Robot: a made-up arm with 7 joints.
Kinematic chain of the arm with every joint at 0, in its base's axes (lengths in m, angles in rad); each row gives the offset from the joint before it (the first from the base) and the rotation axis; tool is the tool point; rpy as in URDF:
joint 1: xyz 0 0 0.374 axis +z
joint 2: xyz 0 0 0 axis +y
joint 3: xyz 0 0 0.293 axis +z
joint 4: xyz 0.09 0 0 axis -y
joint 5: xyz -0.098 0 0.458 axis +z
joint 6: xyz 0 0 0 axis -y
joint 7: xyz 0.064 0 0 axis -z
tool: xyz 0 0 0 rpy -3.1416 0 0
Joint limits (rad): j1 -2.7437..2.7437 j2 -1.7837..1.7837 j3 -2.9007..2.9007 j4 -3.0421..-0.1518 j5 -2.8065..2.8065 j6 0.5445..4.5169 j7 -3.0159..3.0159
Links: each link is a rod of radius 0.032 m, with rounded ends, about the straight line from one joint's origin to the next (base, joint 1, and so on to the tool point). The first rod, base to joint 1, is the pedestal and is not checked.
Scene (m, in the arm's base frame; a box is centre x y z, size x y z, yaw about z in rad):
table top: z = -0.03
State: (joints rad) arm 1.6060 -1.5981 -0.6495 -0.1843 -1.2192 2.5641 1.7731
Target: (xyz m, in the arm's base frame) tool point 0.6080 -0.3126 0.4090
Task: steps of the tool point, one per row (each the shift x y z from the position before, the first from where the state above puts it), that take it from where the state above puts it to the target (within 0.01 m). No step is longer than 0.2 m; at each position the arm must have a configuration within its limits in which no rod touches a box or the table.
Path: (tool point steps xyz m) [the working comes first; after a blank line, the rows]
Joints at the target: 1.7191 -1.7837 -1.4705 -1.6003 -1.4822 2.9310 1.7731
Straight joint move there: clear.

1: 0.1321 0.0172 0.0702
2: 0.1483 0.0615 0.0302
3: 0.1394 0.1046 -0.0120
4: 0.1061 0.1408 -0.0469
5: 0.0542 0.1637 -0.0675

